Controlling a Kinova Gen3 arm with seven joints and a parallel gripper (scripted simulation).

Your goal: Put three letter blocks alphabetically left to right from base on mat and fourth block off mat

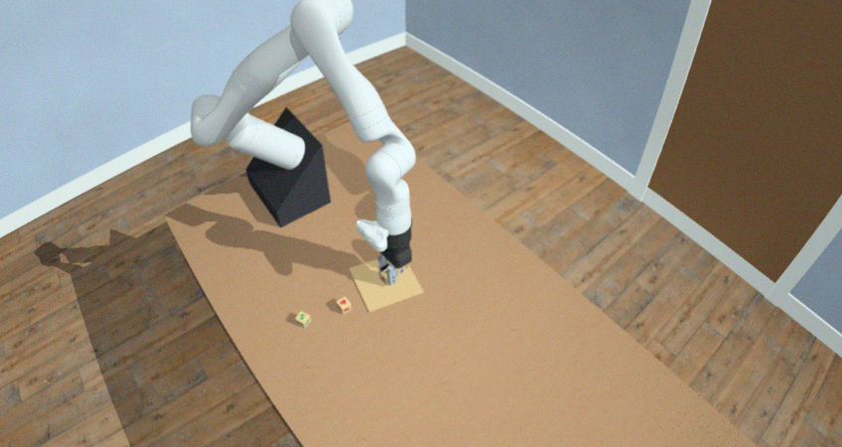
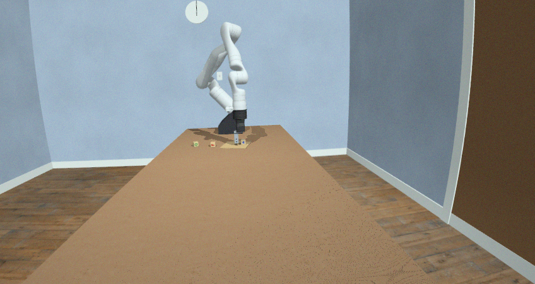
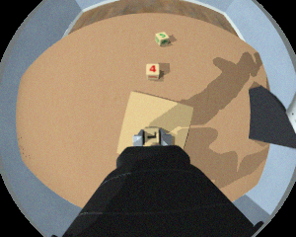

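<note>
Now: hand 1 cm past the tan mat and 3 cm above it.
</note>
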